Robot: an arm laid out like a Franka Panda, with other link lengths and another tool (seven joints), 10 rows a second.
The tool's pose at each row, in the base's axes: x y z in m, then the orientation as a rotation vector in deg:
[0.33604, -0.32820, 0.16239, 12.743, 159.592, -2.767]
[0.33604, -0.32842, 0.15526, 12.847, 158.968, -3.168]
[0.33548, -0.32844, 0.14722, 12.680, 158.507, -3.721]
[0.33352, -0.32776, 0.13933, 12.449, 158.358, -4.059]
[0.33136, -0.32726, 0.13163, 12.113, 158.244, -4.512]
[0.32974, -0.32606, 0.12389, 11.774, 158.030, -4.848]
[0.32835, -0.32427, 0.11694, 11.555, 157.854, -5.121]
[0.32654, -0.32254, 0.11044, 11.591, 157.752, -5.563]
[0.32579, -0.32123, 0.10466, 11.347, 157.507, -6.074]
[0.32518, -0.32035, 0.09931, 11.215, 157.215, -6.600]
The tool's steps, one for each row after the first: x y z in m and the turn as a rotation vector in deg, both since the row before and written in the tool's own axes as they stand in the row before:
[0.00240, -0.00017, 0.00671, 0.256, -0.628, 0.067]
[0.00334, -0.00003, 0.00733, 0.337, -0.493, -0.152]
[0.00474, 0.00048, 0.00662, 0.196, -0.179, -0.193]
[0.00485, 0.00031, 0.00637, 0.265, -0.156, -0.283]
[0.00448, 0.00114, 0.00653, 0.178, -0.251, -0.263]
[0.00408, 0.00177, 0.00580, 0.153, -0.200, -0.175]
[0.00431, 0.00166, 0.00522, 0.309, -0.108, -0.026]
[0.00302, 0.00141, 0.00496, 0.314, -0.275, -0.219]
[0.00269, 0.00103, 0.00463, 0.339, -0.310, -0.140]

